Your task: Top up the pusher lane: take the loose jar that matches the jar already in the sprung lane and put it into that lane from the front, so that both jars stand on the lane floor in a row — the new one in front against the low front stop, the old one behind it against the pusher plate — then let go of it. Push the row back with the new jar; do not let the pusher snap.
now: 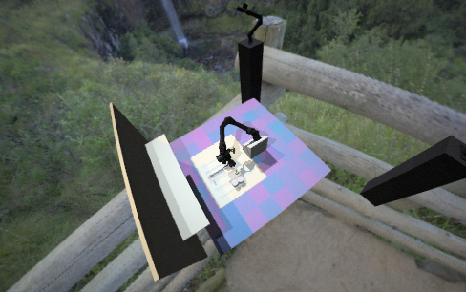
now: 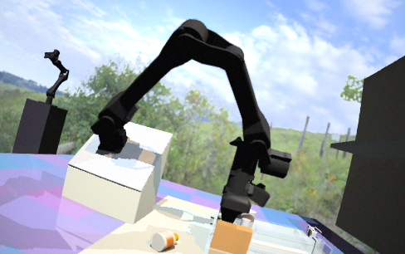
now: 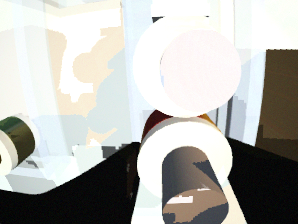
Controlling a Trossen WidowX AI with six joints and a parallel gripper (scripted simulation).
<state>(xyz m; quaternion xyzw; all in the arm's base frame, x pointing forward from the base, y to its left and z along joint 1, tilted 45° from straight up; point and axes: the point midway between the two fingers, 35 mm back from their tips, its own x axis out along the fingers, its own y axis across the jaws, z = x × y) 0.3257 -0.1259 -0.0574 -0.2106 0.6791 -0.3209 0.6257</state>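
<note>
Right now my gripper tip is 80 mm to the left of the tan block. The rest, counted from my gripper tip: clear lane (150 mm ahead, 10 mm to the left, 20 mm below).
</note>
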